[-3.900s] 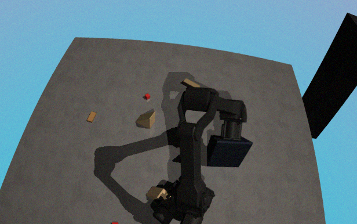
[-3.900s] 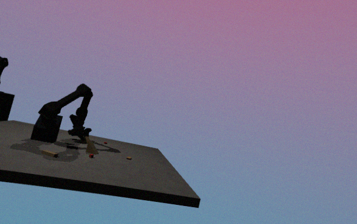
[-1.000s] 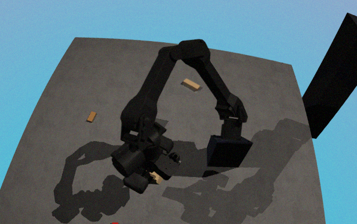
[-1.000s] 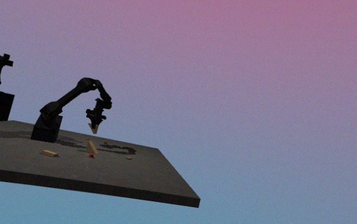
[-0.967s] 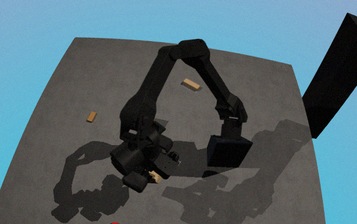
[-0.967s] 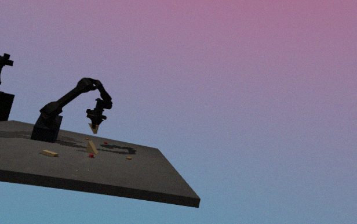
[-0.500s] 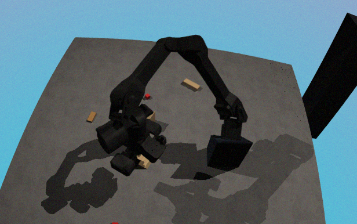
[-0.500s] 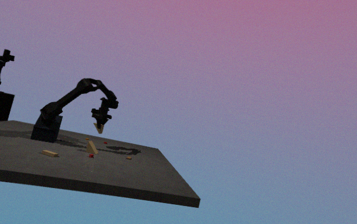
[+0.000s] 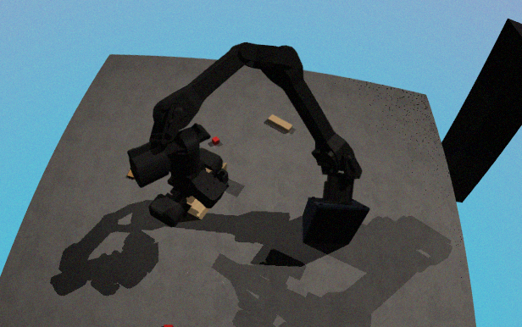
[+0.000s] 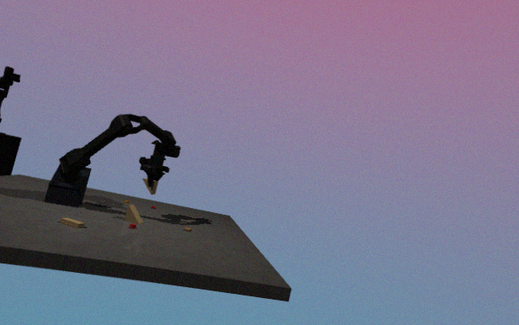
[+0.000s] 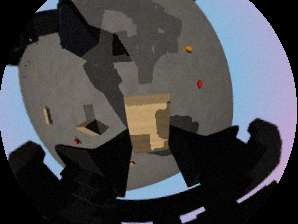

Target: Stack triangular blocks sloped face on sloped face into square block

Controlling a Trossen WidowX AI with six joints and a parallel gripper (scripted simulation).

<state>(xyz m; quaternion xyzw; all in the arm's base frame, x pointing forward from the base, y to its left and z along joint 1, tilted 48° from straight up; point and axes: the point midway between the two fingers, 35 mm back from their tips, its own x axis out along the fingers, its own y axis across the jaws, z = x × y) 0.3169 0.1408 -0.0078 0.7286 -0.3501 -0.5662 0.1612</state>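
My gripper tip is 32 cm to the left of the small red cube, 14 cm above it and 1 cm short of it. From my gripper tip the other things lie so: long tan block (44 cm to the right, 17 cm behind, 14 cm below); triangular block (1 cm above).
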